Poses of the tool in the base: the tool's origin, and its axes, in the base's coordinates. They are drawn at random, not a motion.
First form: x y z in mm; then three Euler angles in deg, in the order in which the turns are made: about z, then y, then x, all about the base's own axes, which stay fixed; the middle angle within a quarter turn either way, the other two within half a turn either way.
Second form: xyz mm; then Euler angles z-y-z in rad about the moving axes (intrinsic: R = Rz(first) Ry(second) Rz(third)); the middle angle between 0 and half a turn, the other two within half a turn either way. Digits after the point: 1 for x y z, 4 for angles.
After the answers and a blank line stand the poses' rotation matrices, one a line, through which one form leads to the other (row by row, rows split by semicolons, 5 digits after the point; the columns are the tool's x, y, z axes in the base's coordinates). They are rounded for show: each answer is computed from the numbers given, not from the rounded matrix.
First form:
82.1 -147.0 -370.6 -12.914 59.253 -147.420
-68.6 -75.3 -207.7 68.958 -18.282 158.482
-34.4 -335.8 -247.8 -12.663 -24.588 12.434
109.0 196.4 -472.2 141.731 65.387 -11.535
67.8 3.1 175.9 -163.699 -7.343 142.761
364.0 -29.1 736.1 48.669 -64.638 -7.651
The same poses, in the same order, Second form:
82.1 -147.0 -370.6 0.3100 2.0162 -2.7276
-68.6 -75.3 -207.7 -2.3040 2.6537 2.1023
-34.4 -335.8 -247.8 -2.7018 0.4778 2.4333
109.0 196.4 -472.2 0.0914 1.1505 2.2528
67.8 3.1 175.9 -1.7806 2.4809 -1.4529
364.0 -29.1 736.1 3.0786 1.1324 -2.1446

0.49832 0.11426 0.85943; -0.26276 -0.92475 0.27530; 0.82622 -0.36301 -0.43080
0.34093 -0.88621 -0.31369; -0.90958 -0.22664 -0.34828; 0.23755 0.40407 -0.88334
0.88721 0.19934 -0.41609; -0.30149 0.93315 -0.19579; 0.34925 0.29915 0.88799
-0.32699 -0.25795 0.90914; 0.74958 -0.65666 0.08328; 0.57551 0.70870 0.40808
-0.95193 0.27838 -0.12781; 0.29769 0.74241 -0.60018; -0.07219 -0.60937 -0.78959
0.28288 -0.32164 -0.90362; 0.82367 0.56419 0.05703; 0.49147 -0.76042 0.42452

